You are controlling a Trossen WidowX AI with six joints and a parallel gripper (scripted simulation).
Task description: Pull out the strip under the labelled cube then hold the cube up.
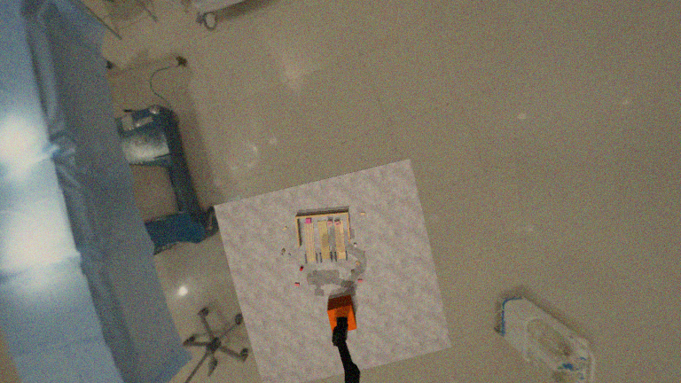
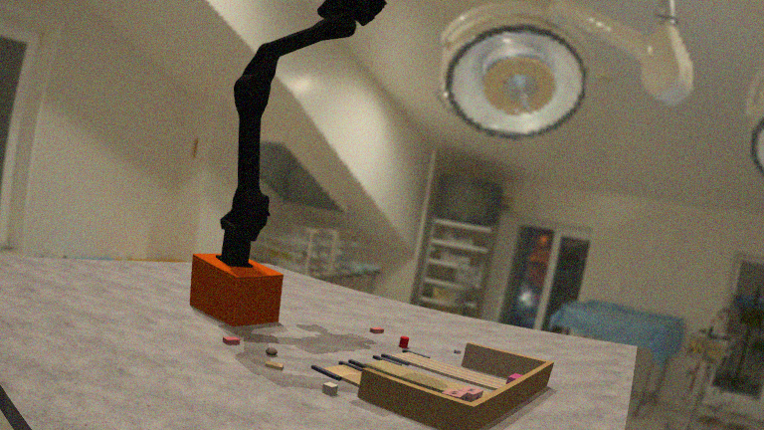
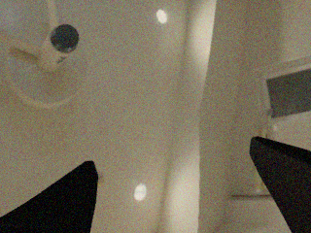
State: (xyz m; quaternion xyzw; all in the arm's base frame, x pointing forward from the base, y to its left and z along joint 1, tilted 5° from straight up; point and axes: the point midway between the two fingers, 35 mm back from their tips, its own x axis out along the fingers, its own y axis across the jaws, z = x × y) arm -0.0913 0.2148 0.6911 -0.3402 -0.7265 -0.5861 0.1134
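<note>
Right now my gripper tip is 83 cm above the beige cube, 49 cm short of it and 32 cm to the left of it.
</note>
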